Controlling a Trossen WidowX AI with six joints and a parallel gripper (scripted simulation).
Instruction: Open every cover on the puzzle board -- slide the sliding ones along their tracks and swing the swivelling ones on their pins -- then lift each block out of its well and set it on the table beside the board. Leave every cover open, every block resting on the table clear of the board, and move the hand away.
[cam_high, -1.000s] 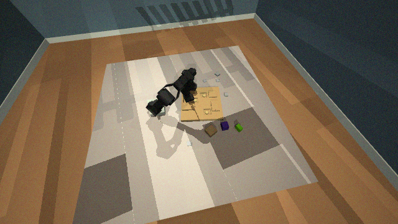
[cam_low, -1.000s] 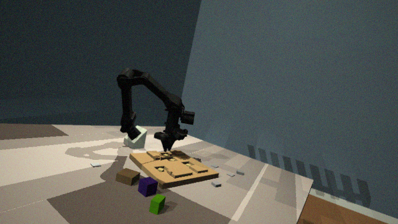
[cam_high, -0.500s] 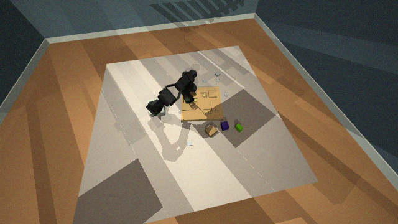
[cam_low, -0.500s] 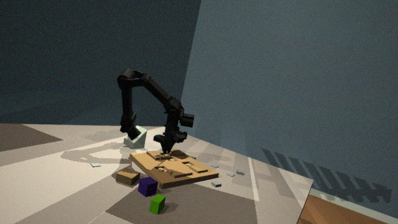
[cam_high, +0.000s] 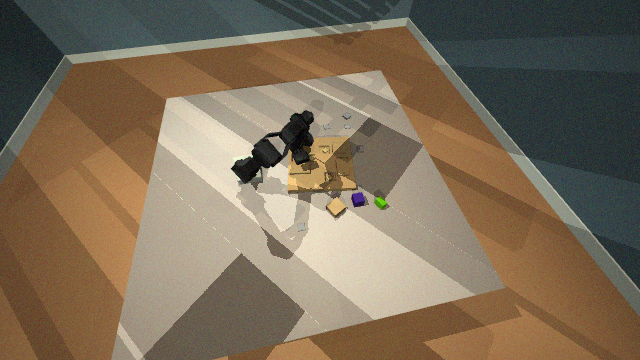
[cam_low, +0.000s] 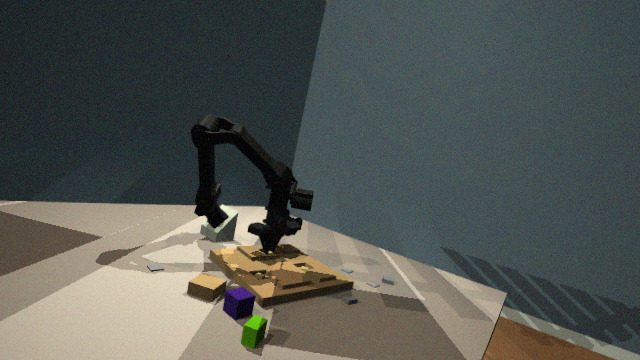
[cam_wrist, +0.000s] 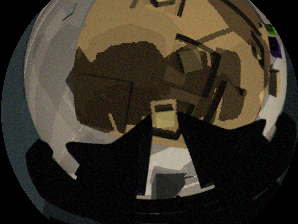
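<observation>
Now: the tan puzzle board 11 cm ahead of my gripper tip and 1 cm to the right of it. The rest, counted from my gripper tip: purple block 25 cm ahead, 24 cm to the right; brown block 27 cm to the right, 16 cm ahead; green block 34 cm ahead, 26 cm to the right.
</observation>
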